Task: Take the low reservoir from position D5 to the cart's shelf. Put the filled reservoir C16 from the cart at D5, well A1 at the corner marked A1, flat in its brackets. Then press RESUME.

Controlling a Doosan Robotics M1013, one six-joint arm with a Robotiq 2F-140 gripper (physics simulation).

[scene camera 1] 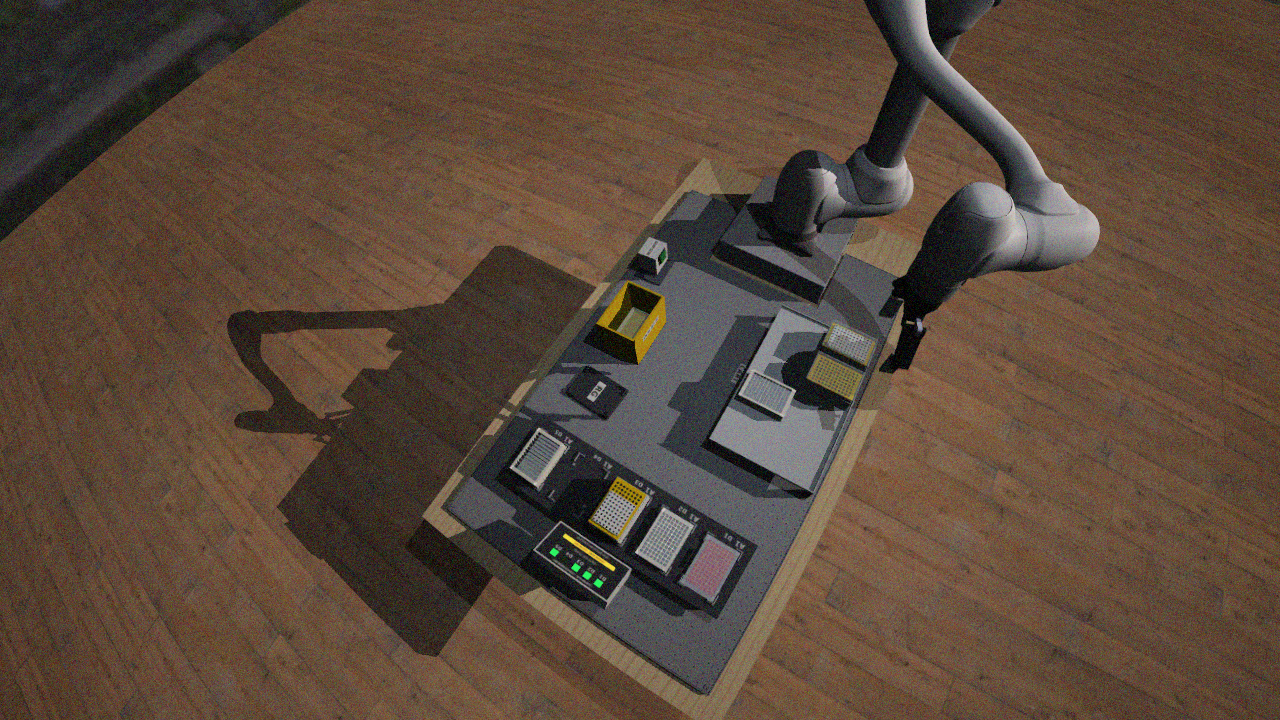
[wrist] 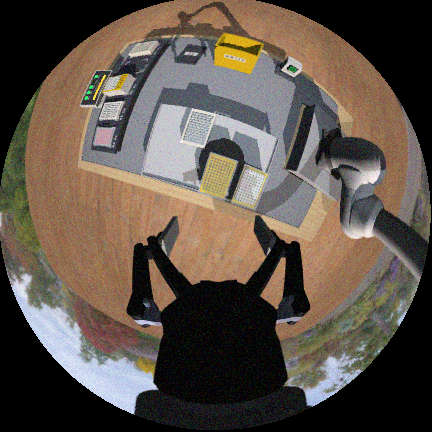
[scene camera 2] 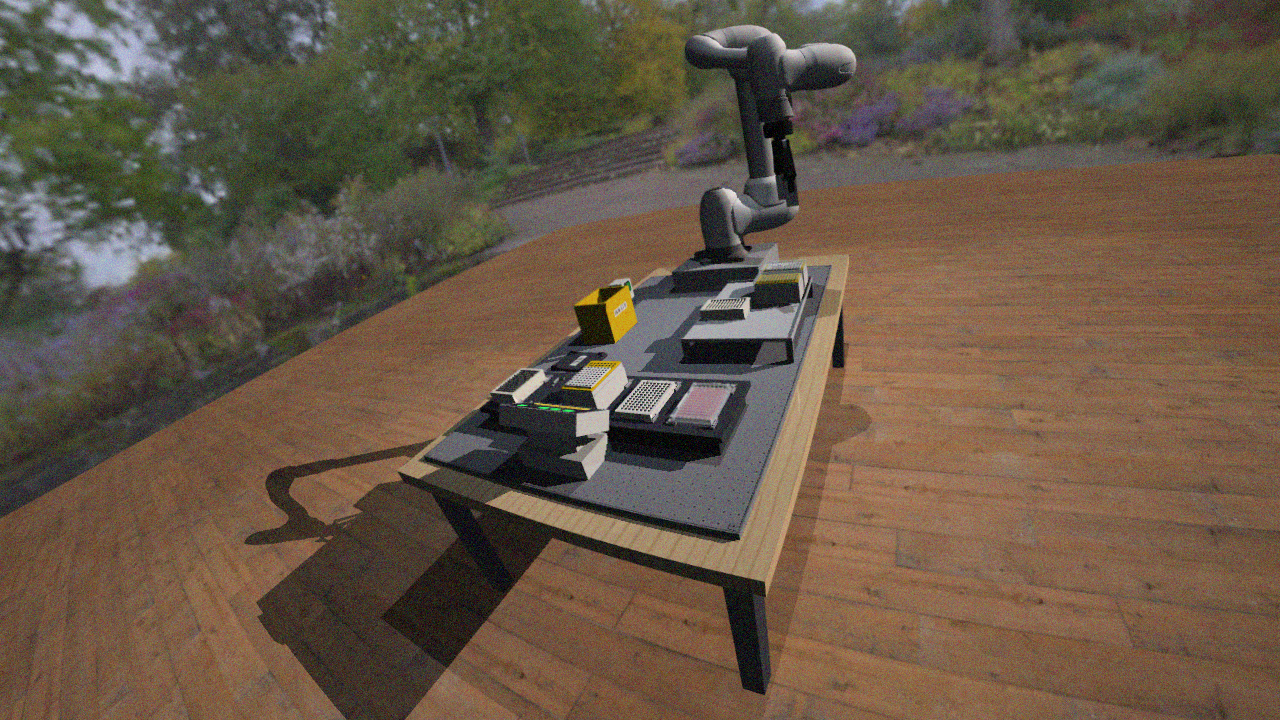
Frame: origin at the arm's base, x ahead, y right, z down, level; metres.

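Seen in the pictures: gripper, fingertip midpoint: (scene camera 1: 885, 342) (wrist: 216, 223) (scene camera 2: 788, 202); arm's base at its link origin: (scene camera 1: 793, 228) (wrist: 331, 154) (scene camera 2: 726, 256).
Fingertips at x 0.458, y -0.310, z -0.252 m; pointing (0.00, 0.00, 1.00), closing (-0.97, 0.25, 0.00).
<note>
Offsets run from my fingertips to a thing's top centre. "spot": to the spot under its first point.
The low reservoir {dx +0.503, dy +0.643, dz +0.249 m} (scene camera 1: 538, 457) (scene camera 2: 518, 385) (wrist: 144, 48), a pale ribbed tray, sits at D5, the end position of the black deck strip. Another pale ribbed reservoir {dx +0.104, dy +0.195, dz +0.240 m} (scene camera 1: 767, 394) (scene camera 2: 725, 308) (wrist: 198, 127) lies on the light grey cart {dx +0.055, dy +0.124, dz +0.265 m} (scene camera 1: 774, 447) (scene camera 2: 738, 331) (wrist: 165, 150); its C16 label is not readable. My gripper (scene camera 1: 904, 351) (scene camera 2: 787, 183) (wrist: 216, 223) is open and empty, raised beyond the cart's outer side, off the table edge in the wrist view. A small white box with a green face {dx -0.183, dy +0.664, dz +0.227 m} (scene camera 1: 653, 256) (wrist: 291, 67) stands near the yellow bin. No RESUME lettering is readable.
Two tip racks {dx +0.006, dy +0.053, dz +0.201 m} (scene camera 1: 836, 376) {dx -0.102, dy +0.045, dz +0.201 m} (scene camera 1: 849, 343) (wrist: 219, 175) (wrist: 250, 186) stand on the cart beside the reservoir. A yellow rack {dx +0.525, dy +0.396, dz +0.215 m} (scene camera 1: 619, 508), a white plate {dx +0.537, dy +0.273, dz +0.266 m} (scene camera 1: 665, 539) and a pink plate {dx +0.548, dy +0.149, dz +0.266 m} (scene camera 1: 710, 566) fill D3 to D1. A lit panel {spot: dx +0.674, dy +0.405, dz +0.207 m} (scene camera 1: 581, 564) (wrist: 95, 89), a yellow bin {dx +0.054, dy +0.609, dz +0.196 m} (scene camera 1: 648, 335) and a black pad {spot: dx +0.266, dy +0.621, dz +0.323 m} (scene camera 1: 595, 392) stand nearby.
</note>
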